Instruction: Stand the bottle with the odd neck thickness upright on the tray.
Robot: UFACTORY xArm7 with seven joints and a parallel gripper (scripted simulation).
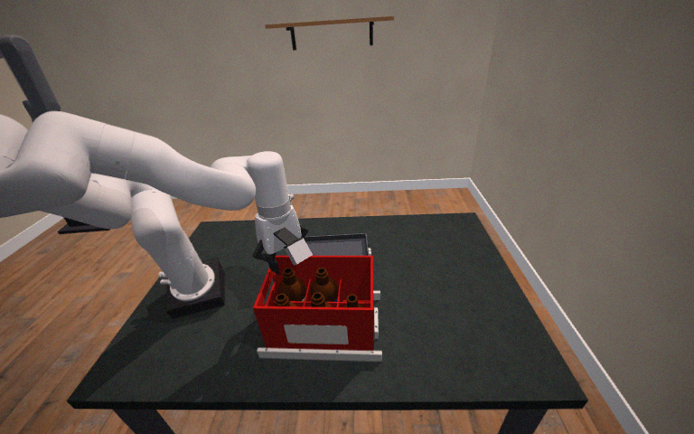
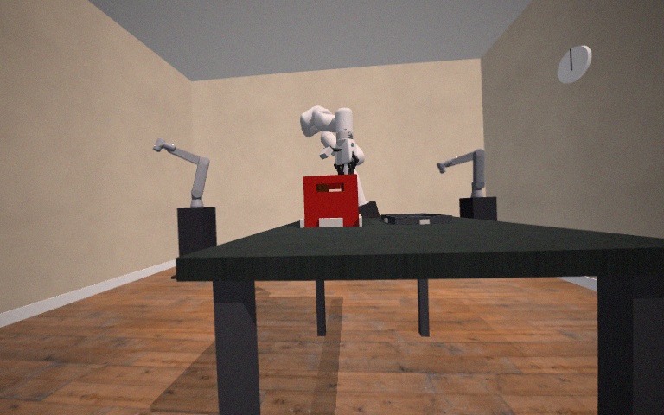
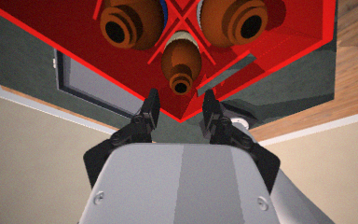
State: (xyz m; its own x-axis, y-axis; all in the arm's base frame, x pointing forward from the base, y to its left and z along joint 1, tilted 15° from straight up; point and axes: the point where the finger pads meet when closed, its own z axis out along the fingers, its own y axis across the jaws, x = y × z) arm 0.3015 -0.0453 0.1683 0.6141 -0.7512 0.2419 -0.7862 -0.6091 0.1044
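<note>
Right now my hand is 80 mm short of the crate, 60 mm to the left of it and 120 mm above it. From my hand the other things lie so: tray: 110 mm ahead, 240 mm to the left, 190 mm below.
</note>
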